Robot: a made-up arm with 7 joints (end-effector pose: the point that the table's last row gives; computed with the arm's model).
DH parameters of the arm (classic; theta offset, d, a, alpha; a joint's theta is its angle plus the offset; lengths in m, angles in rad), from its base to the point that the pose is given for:
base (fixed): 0 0.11 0 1.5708
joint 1: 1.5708 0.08 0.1 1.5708
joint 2: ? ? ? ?
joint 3: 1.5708 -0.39 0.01 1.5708
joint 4: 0 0 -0.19 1.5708
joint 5: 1.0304 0 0.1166 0
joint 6: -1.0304 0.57 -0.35 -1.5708
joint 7: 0 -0.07 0.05 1.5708
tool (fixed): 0 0.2 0 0
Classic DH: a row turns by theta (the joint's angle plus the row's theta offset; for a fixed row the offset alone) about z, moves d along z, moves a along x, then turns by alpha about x.
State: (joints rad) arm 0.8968 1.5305 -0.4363 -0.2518 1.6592 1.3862 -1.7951
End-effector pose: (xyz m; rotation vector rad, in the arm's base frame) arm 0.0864 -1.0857 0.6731 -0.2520 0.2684 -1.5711
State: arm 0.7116 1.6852 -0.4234 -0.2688 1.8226 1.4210 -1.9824
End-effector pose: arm 0.1971 -1.0691 0.5496 -0.3154 0.2005 -1.4684
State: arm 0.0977 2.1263 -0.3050 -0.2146 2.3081 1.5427 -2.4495
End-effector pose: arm 0.2591 -0.9838 0.1052 -0.4910 0.1799 -1.3210
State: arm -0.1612 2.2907 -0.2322 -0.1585 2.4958 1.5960 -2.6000
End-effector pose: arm 0.1746 -0.9385 -0.0523 -0.5651 0.2262 -1.3019
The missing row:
joint 2: -1.5708 0.41 0.03 1.5708
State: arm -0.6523 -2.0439 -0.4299 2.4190 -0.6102 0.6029 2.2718
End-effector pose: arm 0.5601 0.0805 -0.6125 -0.6186 -0.1566 1.9070
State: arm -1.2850 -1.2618 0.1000 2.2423 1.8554 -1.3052 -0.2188
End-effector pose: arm 0.8294 0.1653 -1.0535 -0.9170 2.7306 -0.9025
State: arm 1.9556 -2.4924 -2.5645 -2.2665 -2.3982 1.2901 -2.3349
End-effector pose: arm -0.5452 -0.0243 0.1845 0.1278 2.6775 0.3572
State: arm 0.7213 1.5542 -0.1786 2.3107 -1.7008 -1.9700 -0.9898
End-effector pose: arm 0.6159 0.2791 0.5481 -1.8277 -0.9655 -1.0431
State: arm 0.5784 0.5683 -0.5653 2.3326 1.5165 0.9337 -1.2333
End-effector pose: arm 0.7363 0.0774 0.5500 2.3735 1.1065 0.7477
